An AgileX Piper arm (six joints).
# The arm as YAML. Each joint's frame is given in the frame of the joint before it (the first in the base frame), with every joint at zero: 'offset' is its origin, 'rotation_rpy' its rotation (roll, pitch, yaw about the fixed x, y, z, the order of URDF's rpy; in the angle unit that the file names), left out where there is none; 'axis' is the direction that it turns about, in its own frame. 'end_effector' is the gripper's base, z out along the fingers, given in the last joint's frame.
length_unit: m
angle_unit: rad
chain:
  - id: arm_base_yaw
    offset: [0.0, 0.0, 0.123]
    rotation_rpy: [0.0, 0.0, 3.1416]
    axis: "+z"
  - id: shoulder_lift
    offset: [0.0, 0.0, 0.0]
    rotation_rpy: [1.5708, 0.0, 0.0]
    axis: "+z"
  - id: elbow
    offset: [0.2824, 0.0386, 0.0]
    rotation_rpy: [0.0, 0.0, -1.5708]
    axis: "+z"
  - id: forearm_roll
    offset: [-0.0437, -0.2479, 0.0]
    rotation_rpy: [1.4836, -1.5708, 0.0]
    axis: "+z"
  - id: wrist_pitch
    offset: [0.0, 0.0, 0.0]
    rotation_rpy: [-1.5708, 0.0, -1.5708]
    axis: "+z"
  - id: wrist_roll
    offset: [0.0, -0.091, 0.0]
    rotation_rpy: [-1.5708, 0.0, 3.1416]
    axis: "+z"
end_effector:
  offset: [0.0, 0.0, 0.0]
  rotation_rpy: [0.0, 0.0, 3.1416]
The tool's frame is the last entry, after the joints.
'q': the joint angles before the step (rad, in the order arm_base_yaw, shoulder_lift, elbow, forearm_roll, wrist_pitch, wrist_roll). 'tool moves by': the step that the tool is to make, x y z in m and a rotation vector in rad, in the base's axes. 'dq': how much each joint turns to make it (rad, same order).
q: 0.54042 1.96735 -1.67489 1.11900 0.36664 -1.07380
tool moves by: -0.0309 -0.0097 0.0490 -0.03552 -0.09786 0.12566
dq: 0.00011 -0.12229 0.00021 -0.08897 0.12576 -0.01007
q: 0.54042 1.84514 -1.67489 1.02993 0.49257 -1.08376
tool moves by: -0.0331 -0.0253 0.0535 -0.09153 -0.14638 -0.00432
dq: 0.00012 -0.15114 -0.00229 -0.26339 0.04235 0.12572
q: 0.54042 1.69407 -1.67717 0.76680 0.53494 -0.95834
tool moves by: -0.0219 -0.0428 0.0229 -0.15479 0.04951 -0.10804
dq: -0.04645 -0.11753 0.00030 -0.35762 0.17229 0.29307
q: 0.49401 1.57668 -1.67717 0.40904 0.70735 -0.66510
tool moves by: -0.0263 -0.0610 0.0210 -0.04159 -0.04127 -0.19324
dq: -0.10316 -0.17115 0.09700 -0.17517 0.02800 0.13470
